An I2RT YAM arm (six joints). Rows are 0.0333 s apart.
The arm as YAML. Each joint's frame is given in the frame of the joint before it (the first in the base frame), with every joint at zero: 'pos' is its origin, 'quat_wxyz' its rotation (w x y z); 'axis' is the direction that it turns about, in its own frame. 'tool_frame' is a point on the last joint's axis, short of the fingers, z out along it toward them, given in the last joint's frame.
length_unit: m
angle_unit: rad
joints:
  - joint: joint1
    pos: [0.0, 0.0, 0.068]
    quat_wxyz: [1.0, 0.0, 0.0, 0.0]
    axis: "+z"
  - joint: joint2
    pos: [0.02, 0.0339, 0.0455]
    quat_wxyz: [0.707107, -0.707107, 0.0, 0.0]
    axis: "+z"
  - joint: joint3
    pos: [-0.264, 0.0, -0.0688]
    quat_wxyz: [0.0, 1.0, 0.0, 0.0]
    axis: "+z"
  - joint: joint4
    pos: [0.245, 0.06, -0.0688]
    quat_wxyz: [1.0, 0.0, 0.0, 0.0]
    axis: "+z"
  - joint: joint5
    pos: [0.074, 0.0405, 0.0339]
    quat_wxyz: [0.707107, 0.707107, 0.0, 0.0]
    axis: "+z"
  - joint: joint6
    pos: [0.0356, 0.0, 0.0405]
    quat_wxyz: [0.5, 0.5, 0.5, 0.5]
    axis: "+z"
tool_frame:
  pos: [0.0, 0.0, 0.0]
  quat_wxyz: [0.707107, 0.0, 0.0, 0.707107]
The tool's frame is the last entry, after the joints.
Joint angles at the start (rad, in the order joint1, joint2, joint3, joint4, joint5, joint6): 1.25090 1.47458 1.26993 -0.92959 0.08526 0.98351
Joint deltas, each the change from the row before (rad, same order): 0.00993 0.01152 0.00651 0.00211 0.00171 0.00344; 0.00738 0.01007 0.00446 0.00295 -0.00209 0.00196; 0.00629 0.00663 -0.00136 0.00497 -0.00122 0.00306; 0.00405 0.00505 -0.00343 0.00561 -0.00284 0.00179; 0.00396 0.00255 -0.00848 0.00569 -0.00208 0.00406; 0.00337 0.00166 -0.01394 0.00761 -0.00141 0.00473; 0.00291 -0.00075 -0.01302 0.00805 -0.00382 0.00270; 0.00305 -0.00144 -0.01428 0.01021 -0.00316 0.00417; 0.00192 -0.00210 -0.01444 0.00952 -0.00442 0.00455
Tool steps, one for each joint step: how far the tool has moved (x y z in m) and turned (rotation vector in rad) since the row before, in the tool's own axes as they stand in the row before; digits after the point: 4 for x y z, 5 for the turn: 0.0014 0.0034 0.0019 0.00039 0.00323 -0.00578; 0.0011 0.0027 0.0020 -0.00112 0.00547 -0.00494; 0.0015 0.0016 0.0023 0.00001 0.00460 -0.00289; 0.0012 0.0009 0.0023 -0.00032 0.00518 -0.00212; 0.0018 -0.0001 0.0027 0.00221 0.00585 0.00003; 0.0023 -0.0010 0.0036 0.00500 0.00650 0.00103; 0.0021 -0.0010 0.0027 0.00071 0.00635 -0.00028; 0.0021 -0.0011 0.0027 -0.00028 0.00498 0.00119; 0.0019 -0.0014 0.0026 -0.00046 0.00581 0.00260
